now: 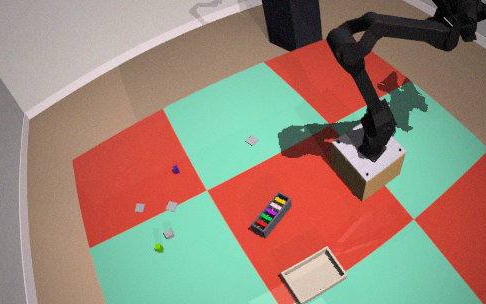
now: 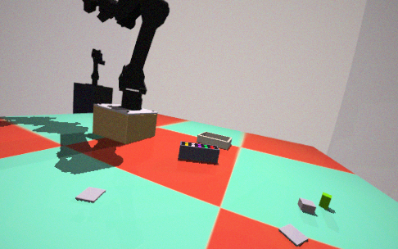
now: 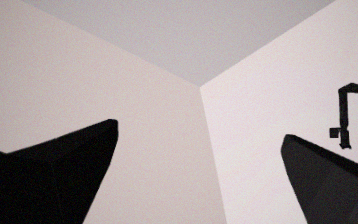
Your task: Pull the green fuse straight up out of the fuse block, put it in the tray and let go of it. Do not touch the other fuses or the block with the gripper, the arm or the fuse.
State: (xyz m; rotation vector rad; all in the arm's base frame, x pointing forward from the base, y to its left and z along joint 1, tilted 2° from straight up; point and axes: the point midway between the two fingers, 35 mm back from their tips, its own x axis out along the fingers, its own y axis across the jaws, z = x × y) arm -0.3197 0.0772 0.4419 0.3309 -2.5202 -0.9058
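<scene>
Now: gripper tip 640 mm short of the green fuse, 160 mm to the left of it and 540 mm above it. Round my gripper tip: grey block: 870 mm ahead, 320 mm to the right, 560 mm below; lime cube: 920 mm ahead, 290 mm to the right, 560 mm below; beige tray: 670 mm ahead, 50 mm to the left, 570 mm below.
</scene>
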